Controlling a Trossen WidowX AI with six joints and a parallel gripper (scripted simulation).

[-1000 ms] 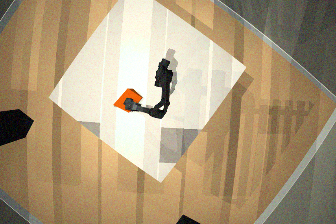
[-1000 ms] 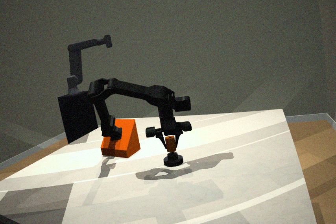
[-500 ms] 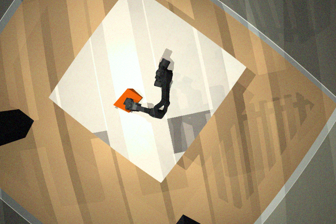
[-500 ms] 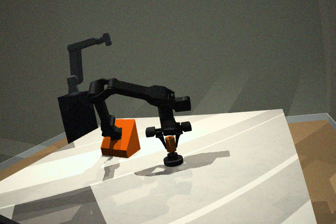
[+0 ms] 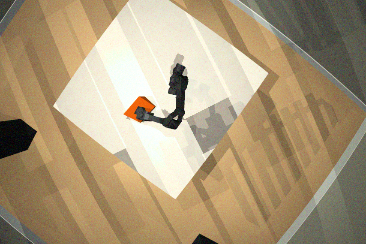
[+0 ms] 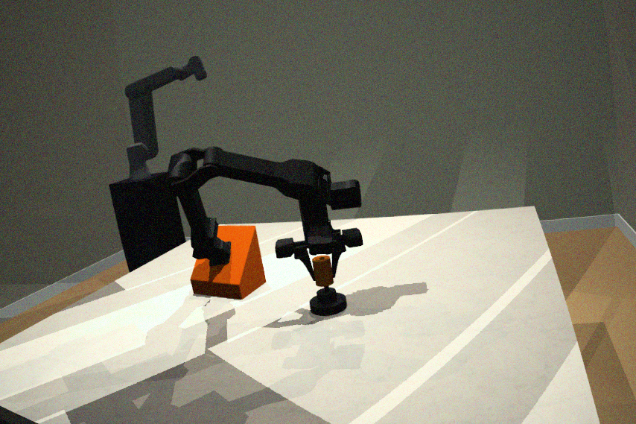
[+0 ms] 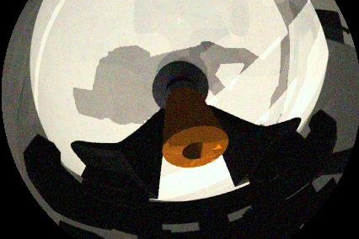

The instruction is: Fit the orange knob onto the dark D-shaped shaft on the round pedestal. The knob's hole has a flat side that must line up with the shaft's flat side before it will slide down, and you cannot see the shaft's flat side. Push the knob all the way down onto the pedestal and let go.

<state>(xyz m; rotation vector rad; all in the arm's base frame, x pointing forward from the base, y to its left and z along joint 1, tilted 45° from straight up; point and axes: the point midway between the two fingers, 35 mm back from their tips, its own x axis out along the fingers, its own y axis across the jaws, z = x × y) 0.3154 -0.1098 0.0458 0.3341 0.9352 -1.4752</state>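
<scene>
Right now the orange knob is 20 mm above my gripper tip. The rest, counted from my gripper tip: round dark pedestal (40 mm below).
</scene>
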